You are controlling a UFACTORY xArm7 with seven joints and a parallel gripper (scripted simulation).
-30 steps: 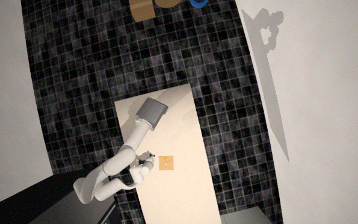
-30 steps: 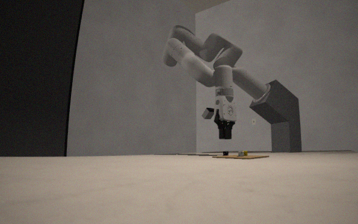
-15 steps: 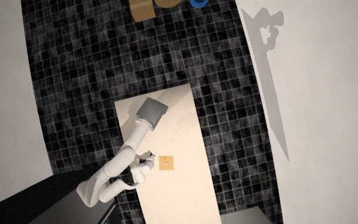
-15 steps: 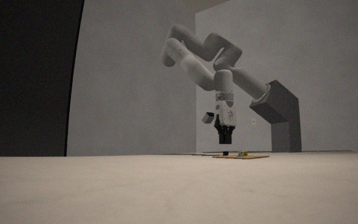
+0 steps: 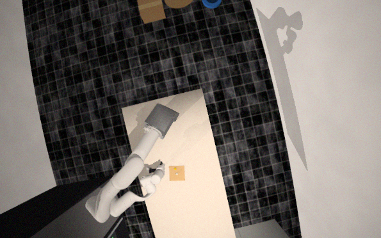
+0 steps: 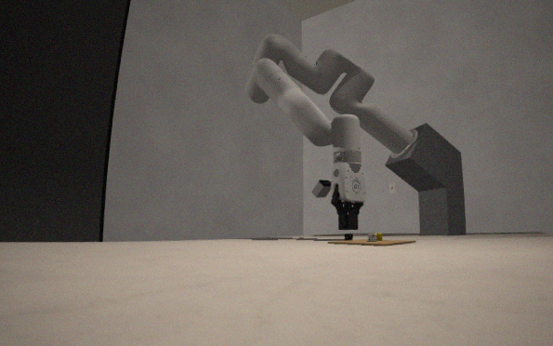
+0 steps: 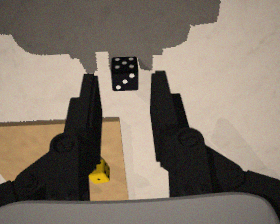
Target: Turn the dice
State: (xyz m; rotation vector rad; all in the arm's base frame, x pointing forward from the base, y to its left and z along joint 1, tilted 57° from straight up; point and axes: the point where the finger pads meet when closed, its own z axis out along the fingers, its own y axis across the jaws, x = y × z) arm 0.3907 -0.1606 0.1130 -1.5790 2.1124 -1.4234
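My hand is 4 cm above the black die. Round my hand: pale die 13 cm ahead, 6 cm to the left, 4 cm below; then tan mat 13 cm ahead, 6 cm to the left, 5 cm below; then yellow die 8 cm ahead, 7 cm to the left, 4 cm below.
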